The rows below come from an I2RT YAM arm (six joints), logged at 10 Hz.
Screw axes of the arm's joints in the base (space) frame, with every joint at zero. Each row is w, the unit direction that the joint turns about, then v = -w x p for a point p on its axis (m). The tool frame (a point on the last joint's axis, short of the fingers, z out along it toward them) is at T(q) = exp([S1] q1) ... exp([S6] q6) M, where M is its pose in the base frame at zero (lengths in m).
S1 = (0, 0, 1, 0, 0, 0)
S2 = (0, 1, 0, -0.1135, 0, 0.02)
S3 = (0, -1, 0, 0.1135, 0, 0.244)
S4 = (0, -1, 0, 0.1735, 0, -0.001)
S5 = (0, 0, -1, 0, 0.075, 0)
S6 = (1, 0, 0, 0, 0.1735, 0)
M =
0 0 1 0.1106
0 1 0 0
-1 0 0 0.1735
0 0 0 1
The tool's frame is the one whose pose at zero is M.
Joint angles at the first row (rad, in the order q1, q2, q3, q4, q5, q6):
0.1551, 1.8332, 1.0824, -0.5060, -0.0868, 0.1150
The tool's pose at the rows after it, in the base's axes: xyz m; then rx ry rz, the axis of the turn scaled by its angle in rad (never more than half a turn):
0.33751 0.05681 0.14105 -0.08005 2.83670 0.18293
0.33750 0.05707 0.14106 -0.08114 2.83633 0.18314
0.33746 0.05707 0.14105 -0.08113 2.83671 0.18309
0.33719 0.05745 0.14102 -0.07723 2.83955 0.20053
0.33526 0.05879 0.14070 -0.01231 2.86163 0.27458
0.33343 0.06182 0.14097 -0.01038 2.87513 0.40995
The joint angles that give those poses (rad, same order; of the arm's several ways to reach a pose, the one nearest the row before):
0.1577, 1.8332, 1.0824, -0.5072, -0.0868, 0.1150
0.1585, 1.8332, 1.0824, -0.5068, -0.0868, 0.1150
0.1585, 1.8332, 1.0824, -0.5072, -0.0868, 0.1150
0.1585, 1.8332, 1.0824, -0.5091, -0.0986, 0.1196
0.1585, 1.8332, 1.0824, -0.5247, -0.1448, 0.1715
0.1585, 1.8332, 1.0825, -0.5358, -0.2386, 0.1856

